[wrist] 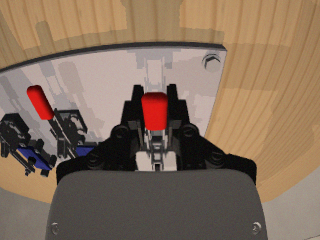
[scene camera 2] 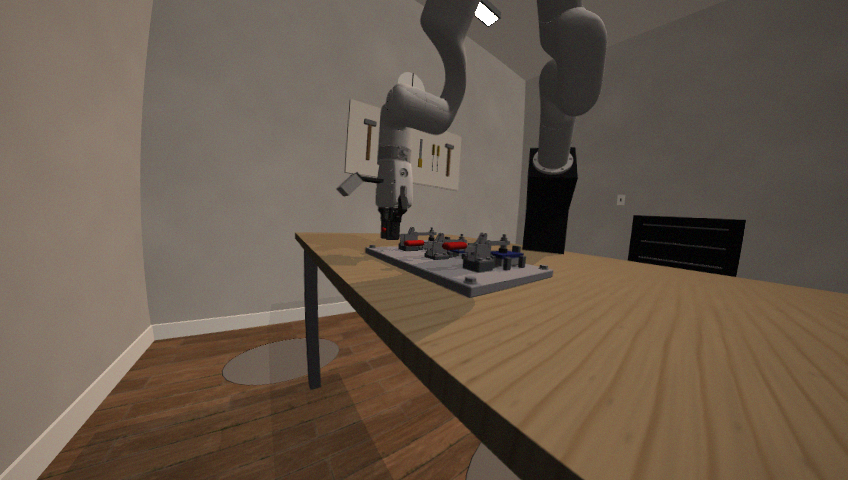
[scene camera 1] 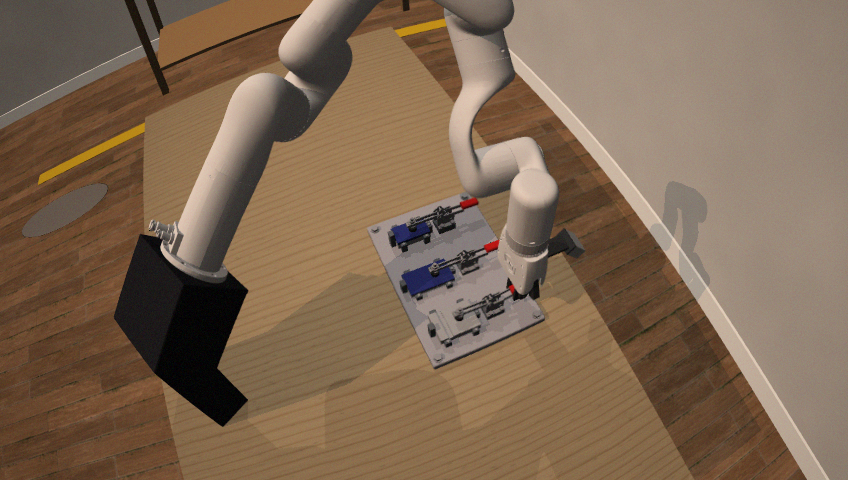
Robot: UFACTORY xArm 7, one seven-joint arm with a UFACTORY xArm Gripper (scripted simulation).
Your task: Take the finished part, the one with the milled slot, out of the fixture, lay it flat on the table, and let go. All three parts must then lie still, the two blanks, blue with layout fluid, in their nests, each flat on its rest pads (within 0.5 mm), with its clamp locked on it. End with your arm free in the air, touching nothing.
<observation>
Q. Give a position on a toggle clamp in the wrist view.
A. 154, 104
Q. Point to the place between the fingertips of the gripper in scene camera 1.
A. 517, 291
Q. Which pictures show the gripper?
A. The wrist view, scene camera 2 and scene camera 1: all of them.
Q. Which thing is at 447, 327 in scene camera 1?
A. A grey finished part.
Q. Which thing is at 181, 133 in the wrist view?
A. The gripper.
</observation>
